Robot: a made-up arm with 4 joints.
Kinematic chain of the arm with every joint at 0, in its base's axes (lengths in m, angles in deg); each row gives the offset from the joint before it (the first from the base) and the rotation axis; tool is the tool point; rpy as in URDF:
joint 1: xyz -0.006 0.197 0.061 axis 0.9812 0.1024 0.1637
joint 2: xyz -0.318 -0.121 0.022 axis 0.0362 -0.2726 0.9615
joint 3: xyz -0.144 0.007 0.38 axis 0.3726 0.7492 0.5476
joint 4: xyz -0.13 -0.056 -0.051 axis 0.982 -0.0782 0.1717
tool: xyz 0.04 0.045 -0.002 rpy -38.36 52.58 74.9
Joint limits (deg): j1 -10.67..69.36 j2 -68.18..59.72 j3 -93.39..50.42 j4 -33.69..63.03
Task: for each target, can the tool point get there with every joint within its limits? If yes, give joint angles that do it. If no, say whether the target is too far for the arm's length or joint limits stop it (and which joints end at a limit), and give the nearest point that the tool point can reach.
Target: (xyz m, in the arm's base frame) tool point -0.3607 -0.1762 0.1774
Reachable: yes | joints 57.48 -27.29 -79.83 -6.55
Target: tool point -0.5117 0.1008 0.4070
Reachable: yes | joints 5.06 -19.24 -2.28 -22.85
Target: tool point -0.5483 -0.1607 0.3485
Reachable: yes | joints 7.50 40.33 8.78 16.74
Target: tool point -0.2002 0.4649 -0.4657
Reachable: no: joint limits stop it (at a limit: joint 1, joint 2, joint 4) | nearest point -0.3532 -0.2280 -0.1405 | short by 0.781 m
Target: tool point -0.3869 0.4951 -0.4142
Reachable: no: joint limits stop it (at a limit: joint 1, joint 2, joint 4) | nearest point -0.3639 -0.2302 -0.1484 | short by 0.773 m
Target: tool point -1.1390 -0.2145 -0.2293
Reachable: no: too far | nearest point -0.4728 -0.3039 -0.0693 | short by 0.691 m
